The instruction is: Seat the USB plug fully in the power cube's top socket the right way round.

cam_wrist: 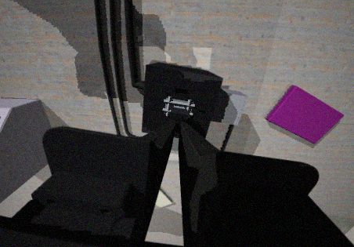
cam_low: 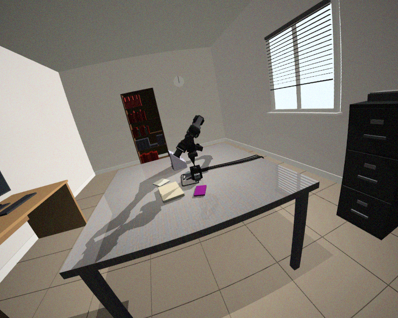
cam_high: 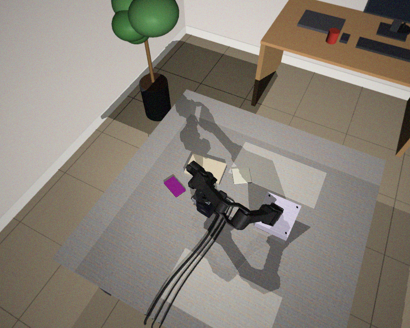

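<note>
Now: gripper tip 2 cm above the silver-edged USB plug. The rest, counted from my gripper tip: beige notebook: 20 cm to the right, 14 cm ahead, 10 cm below; then small note: 27 cm to the right, 11 cm below, 5 cm behind; then magenta card: 22 cm ahead, 11 cm below, 1 cm to the right.
</note>
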